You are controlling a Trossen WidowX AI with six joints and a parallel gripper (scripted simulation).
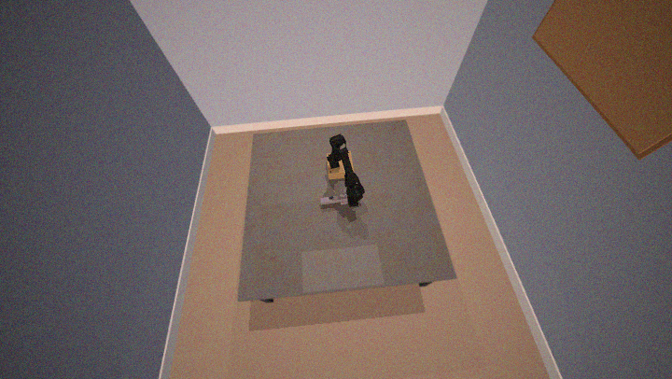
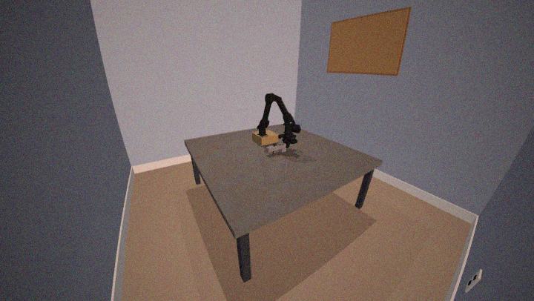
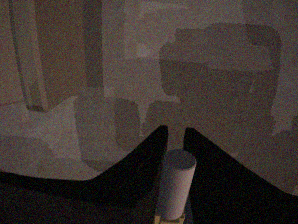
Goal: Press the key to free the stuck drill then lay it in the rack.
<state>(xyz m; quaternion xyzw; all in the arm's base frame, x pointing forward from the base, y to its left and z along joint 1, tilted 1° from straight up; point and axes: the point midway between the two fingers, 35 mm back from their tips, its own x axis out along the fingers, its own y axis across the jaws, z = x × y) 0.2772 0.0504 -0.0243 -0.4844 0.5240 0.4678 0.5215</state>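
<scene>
Right now the drill is 1 cm behind my gripper tip, 5 cm to the right of it and 3 cm above it. From my gripper tip the other things lie so: pale grey sleeve 1 cm behind, 11 cm to the right, 2 cm above; then grey rack 7 cm behind, 6 cm to the left; then dark key 2 cm behind, 14 cm to the right, 3 cm above.
</scene>
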